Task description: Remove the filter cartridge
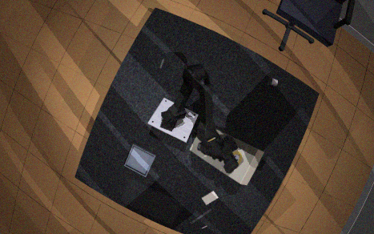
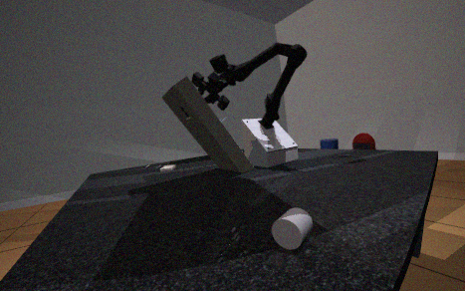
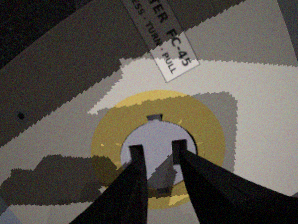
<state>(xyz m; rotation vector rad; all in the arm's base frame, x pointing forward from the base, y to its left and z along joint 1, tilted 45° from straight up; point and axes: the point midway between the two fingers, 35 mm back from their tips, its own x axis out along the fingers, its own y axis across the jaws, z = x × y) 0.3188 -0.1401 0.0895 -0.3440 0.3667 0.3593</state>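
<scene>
The round filter cartridge lies 2 cm ahead of my gripper tip and 1 cm below it. Round my gripper tip: small pale block (32 cm to the right, 28 cm below, 3 cm ahead); then grey square tray (46 cm behind, 28 cm below, 23 cm to the right).
</scene>
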